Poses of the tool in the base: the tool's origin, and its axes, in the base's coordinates. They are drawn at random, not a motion.
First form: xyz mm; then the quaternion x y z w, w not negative.
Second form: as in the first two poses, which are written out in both.
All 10 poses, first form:
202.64, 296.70, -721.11, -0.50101, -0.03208, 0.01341, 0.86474
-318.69, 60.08, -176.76, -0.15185, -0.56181, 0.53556, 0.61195
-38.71, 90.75, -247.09, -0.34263, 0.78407, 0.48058, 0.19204
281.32, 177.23, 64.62, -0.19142, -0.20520, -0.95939, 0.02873
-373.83, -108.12, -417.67, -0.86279, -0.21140, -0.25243, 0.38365
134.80, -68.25, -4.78, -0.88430, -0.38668, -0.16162, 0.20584
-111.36, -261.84, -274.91, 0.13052, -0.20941, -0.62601, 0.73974
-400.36, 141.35, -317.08, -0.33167, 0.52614, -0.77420, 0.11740
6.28, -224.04, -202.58, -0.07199, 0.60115, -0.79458, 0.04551
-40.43, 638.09, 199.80, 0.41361, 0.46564, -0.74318, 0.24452
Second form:
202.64, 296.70, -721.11, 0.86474, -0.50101, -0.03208, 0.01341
-318.69, 60.08, -176.76, 0.61195, -0.15185, -0.56181, 0.53556
-38.71, 90.75, -247.09, 0.19204, -0.34263, 0.78407, 0.48058
281.32, 177.23, 64.62, 0.02873, -0.19142, -0.20520, -0.95939
-373.83, -108.12, -417.67, 0.38365, -0.86279, -0.21140, -0.25243
134.80, -68.25, -4.78, 0.20584, -0.88430, -0.38668, -0.16162
-111.36, -261.84, -274.91, 0.73974, 0.13052, -0.20941, -0.62601
-400.36, 141.35, -317.08, 0.11740, -0.33167, 0.52614, -0.77420
6.28, -224.04, -202.58, 0.04551, -0.07199, 0.60115, -0.79458
-40.43, 638.09, 199.80, 0.24452, 0.41361, 0.46564, -0.74318

